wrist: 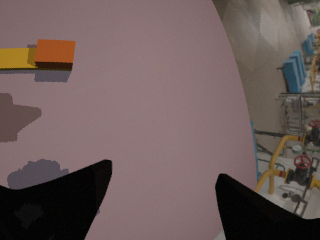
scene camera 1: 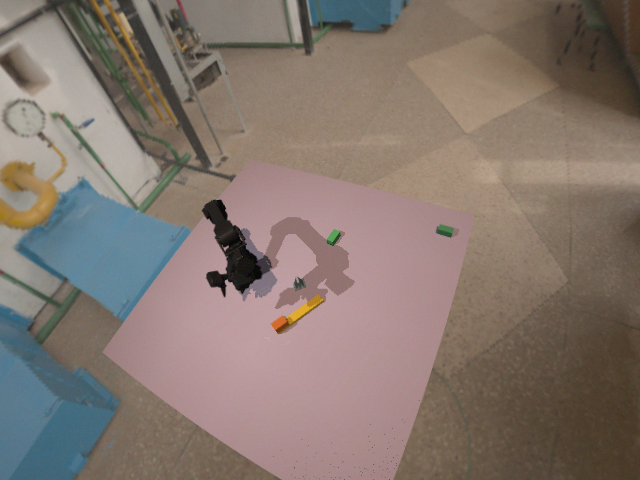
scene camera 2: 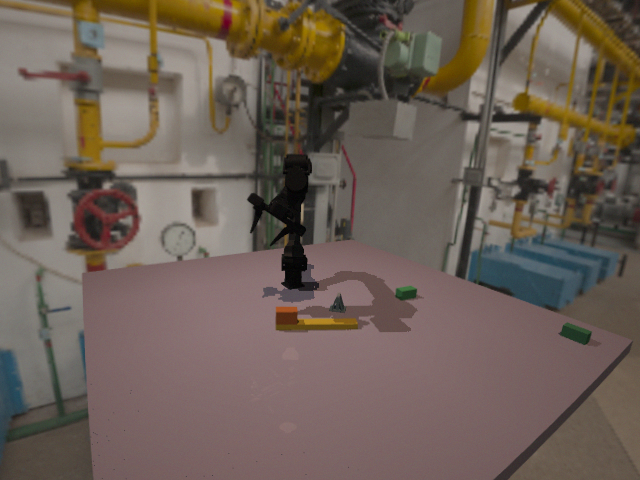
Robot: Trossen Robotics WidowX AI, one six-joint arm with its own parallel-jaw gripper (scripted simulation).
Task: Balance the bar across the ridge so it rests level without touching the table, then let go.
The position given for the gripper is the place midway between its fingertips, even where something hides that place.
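Observation:
In scene camera 1 the gripper (scene camera 1: 233, 294) is visible, open and holding nothing. Scene camera 2 shows the gripper (scene camera 2: 260, 239) together with a bar (scene camera 2: 286, 317), and the wrist view has the gripper (wrist: 165, 175) too.

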